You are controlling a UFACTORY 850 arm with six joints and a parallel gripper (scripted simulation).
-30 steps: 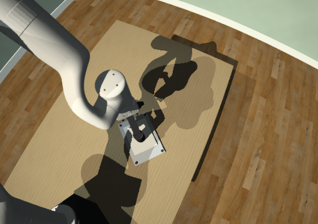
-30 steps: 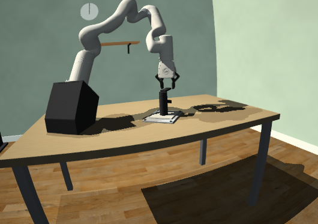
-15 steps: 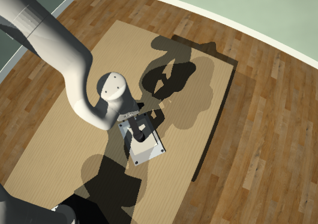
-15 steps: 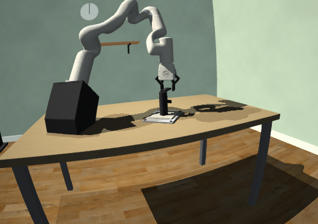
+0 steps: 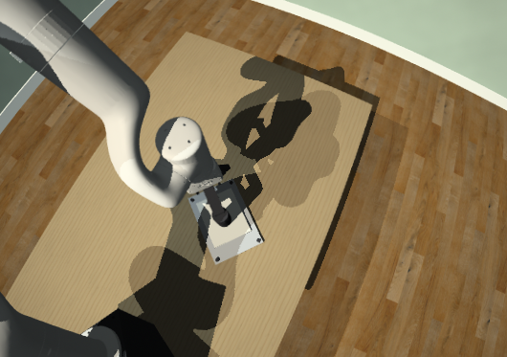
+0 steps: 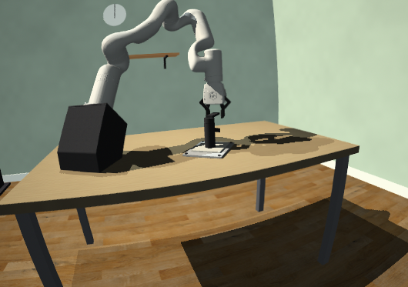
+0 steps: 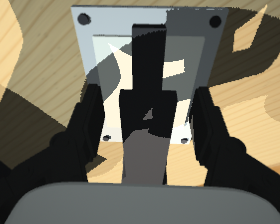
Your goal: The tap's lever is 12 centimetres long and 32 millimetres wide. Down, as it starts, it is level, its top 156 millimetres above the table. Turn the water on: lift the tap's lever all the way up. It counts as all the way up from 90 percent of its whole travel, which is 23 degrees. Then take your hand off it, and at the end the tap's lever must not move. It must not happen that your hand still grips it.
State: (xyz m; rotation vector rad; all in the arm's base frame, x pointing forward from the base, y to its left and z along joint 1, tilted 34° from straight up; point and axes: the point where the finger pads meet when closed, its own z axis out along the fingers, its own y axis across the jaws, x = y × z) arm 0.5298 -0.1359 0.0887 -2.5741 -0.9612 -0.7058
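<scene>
Right now my hand is 50 mm to the left of the tap lever and 50 mm past it.
</scene>
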